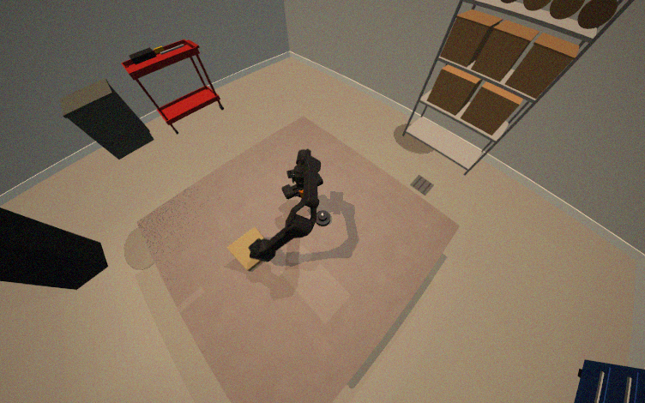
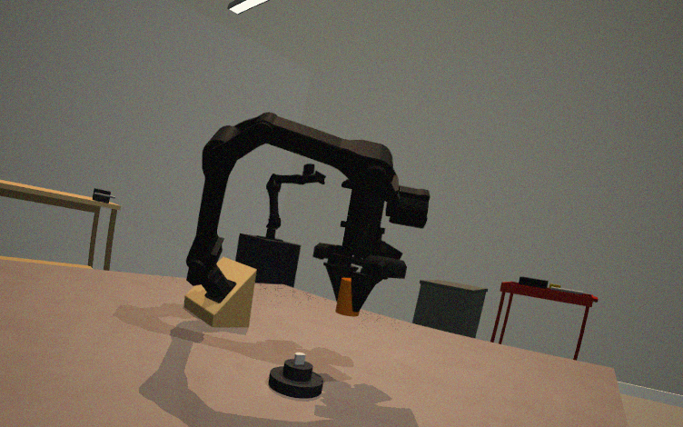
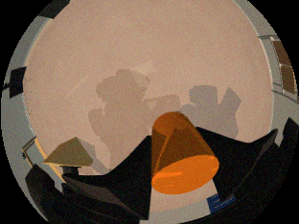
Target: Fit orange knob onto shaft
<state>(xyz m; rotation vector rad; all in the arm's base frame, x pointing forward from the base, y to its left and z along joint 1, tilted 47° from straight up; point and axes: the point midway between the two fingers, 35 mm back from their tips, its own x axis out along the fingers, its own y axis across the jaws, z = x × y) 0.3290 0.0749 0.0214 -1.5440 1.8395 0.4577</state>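
Now: gripper tip 10 mm short of the round black pedestal, 120 mm to the left of it and 100 mm above it. From my gripper tip the other things lie so: orange knob 30 mm above.
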